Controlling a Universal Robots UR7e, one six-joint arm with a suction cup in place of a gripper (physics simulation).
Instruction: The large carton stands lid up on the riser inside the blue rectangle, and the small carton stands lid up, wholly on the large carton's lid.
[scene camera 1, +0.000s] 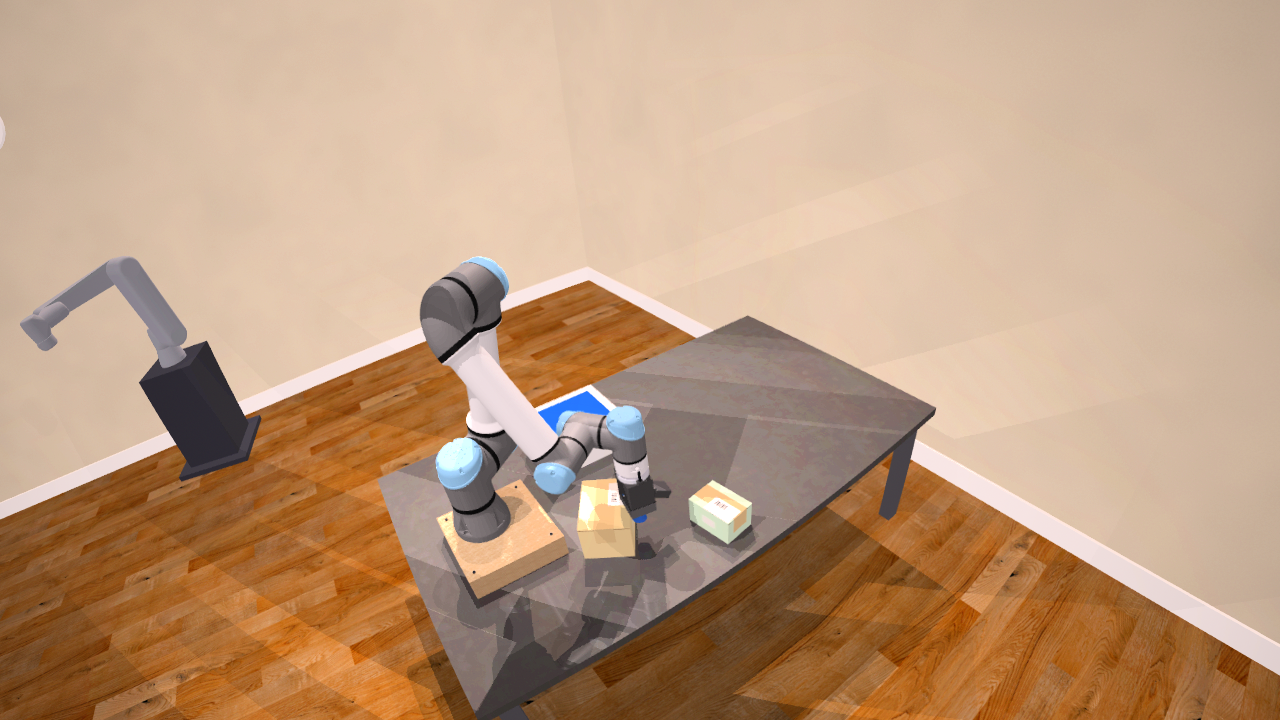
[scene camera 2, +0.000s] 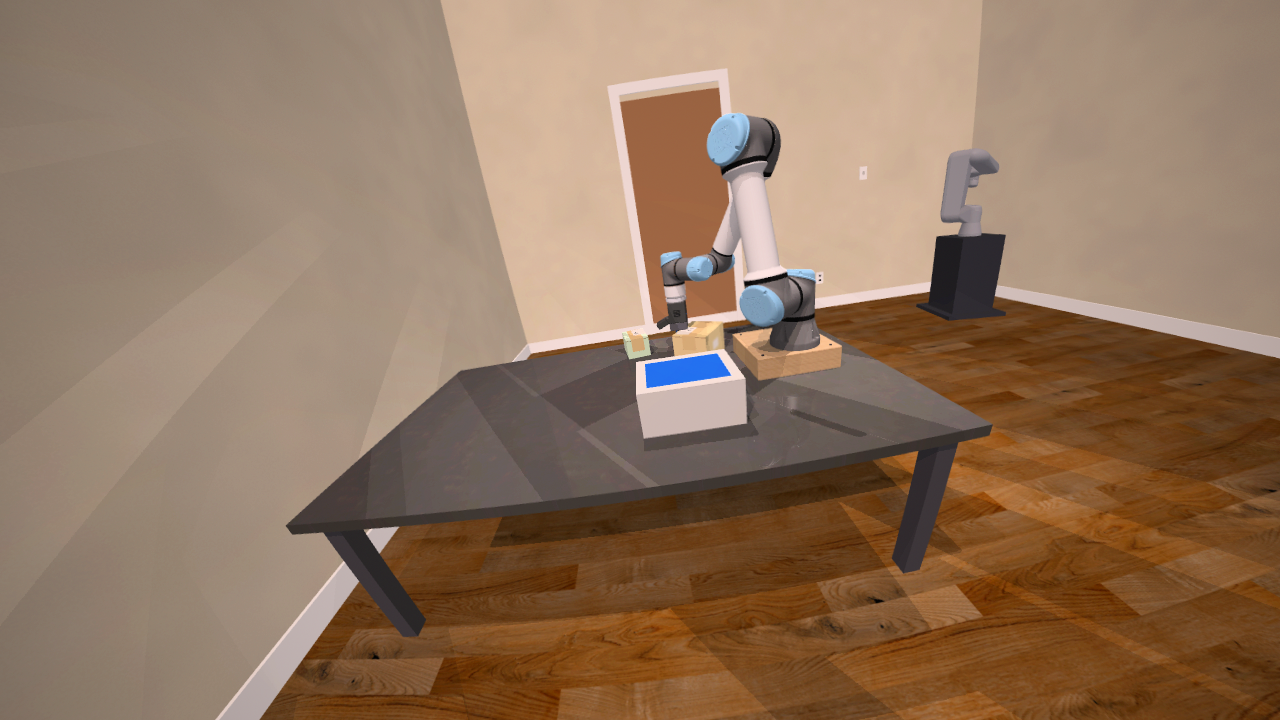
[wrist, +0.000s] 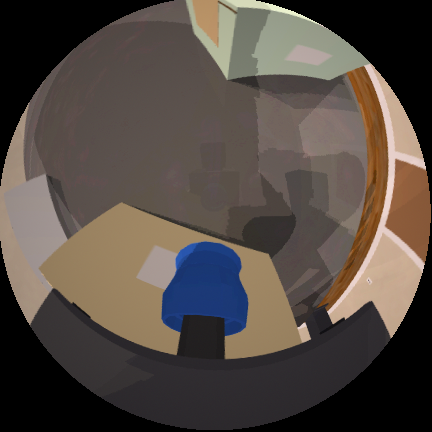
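The large tan carton (scene camera 1: 606, 527) (scene camera 2: 699, 337) (wrist: 116, 278) stands on the table close to the arm's base. My suction cup (scene camera 1: 642, 516) (scene camera 2: 672, 323) (wrist: 206, 257) points down and rests on the carton's upper face near its right edge, beside a grey label. The carton still sits on the table. The small pale green carton (scene camera 1: 720, 512) (scene camera 2: 636, 345) (wrist: 278, 44) stands apart to the right. The white riser (scene camera 2: 690, 410) (wrist: 28, 217) carries the blue rectangle (scene camera 2: 687, 369) (scene camera 1: 573, 407) and nothing stands on it.
The arm is mounted on a wooden base plate (scene camera 1: 515, 559) (scene camera 2: 792, 360) at the table's corner. The table edge (scene camera 1: 787, 537) runs close to both cartons. A second grey arm on a dark pedestal (scene camera 1: 199, 412) (scene camera 2: 965, 273) stands on the floor.
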